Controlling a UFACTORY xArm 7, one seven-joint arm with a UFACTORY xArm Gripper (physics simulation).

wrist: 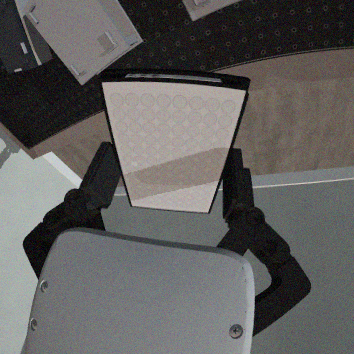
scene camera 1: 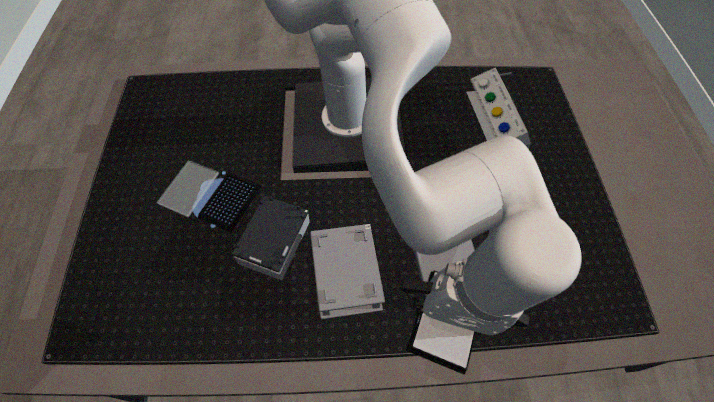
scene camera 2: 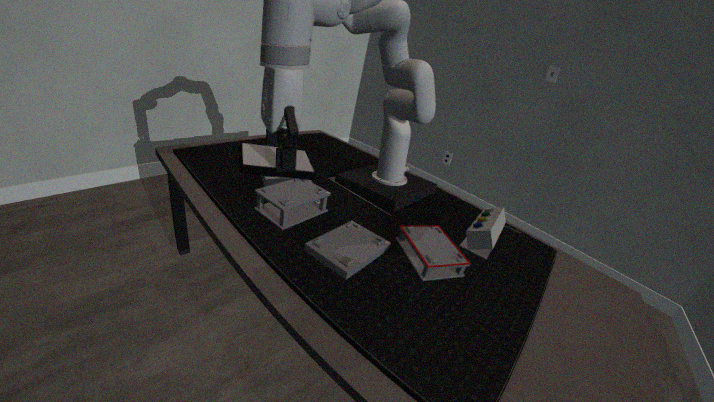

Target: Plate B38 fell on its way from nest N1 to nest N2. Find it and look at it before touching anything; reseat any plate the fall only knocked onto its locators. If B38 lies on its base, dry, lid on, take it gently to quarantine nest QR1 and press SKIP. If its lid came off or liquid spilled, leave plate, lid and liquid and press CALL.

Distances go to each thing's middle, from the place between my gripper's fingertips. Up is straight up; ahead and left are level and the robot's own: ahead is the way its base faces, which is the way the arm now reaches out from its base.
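White well plate [scene camera 1: 450, 346], 1 cm ahead of my hand. Counted from my hand: flat grey station [scene camera 2: 347, 249], 17 cm behind, 7 cm to the left, 20 cm below; dark station [scene camera 1: 268, 244], 24 cm behind, 28 cm to the right, 19 cm below; dark well plate with blue end [scene camera 1: 232, 197], far behind, far to the right, a fair way below. Going by their middles, white well plate nearest to my hand of the things named here.
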